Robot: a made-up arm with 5 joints.
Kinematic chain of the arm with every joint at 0, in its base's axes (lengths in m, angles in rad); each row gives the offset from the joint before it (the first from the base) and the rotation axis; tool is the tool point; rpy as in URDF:
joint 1: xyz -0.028 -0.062 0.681 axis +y
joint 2: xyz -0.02 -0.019 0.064 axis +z
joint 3: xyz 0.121 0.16 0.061 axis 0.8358 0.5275 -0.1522
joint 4: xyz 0.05 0.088 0 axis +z
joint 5: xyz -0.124 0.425 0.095 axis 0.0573 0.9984 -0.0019
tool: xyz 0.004 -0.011 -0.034 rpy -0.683 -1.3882 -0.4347
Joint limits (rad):
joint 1: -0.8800..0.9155
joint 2: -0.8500..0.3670
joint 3: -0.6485..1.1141
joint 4: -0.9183..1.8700
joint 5: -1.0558..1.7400
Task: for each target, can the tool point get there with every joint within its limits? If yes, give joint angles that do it. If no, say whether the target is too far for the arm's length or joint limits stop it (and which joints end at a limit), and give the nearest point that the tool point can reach.
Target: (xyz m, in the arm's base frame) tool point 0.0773 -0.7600 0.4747
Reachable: no: joint limits stop it (at a limit: joint 1, joint 2, joint 3, joint 4, joint 5) | nearest point -0.2781 -0.1959 0.6939 | short by 0.702 m
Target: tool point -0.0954 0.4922 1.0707
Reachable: yes | joints -0.2854 -0.0945 0.4185 0.1831 1.2005
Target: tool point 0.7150 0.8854 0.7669
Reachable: no: too far | nearest point 0.4403 0.5440 0.7361 | short by 0.439 m
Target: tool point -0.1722 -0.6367 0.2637
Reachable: no: joint limits stop it (at a limit: joint 1, joint 2, joint 3) | nearest point -0.2845 -0.1183 0.5664 | short by 0.611 m
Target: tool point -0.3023 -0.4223 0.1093
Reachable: no: joint limits stop it (at a limit: joint 1, joint 2, joint 3) | nearest point -0.2815 -0.0512 0.4790 | short by 0.524 m
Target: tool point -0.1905 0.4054 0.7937
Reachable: yes | joints 0.2726 -0.0628 -0.2863 0.7170 -0.3443
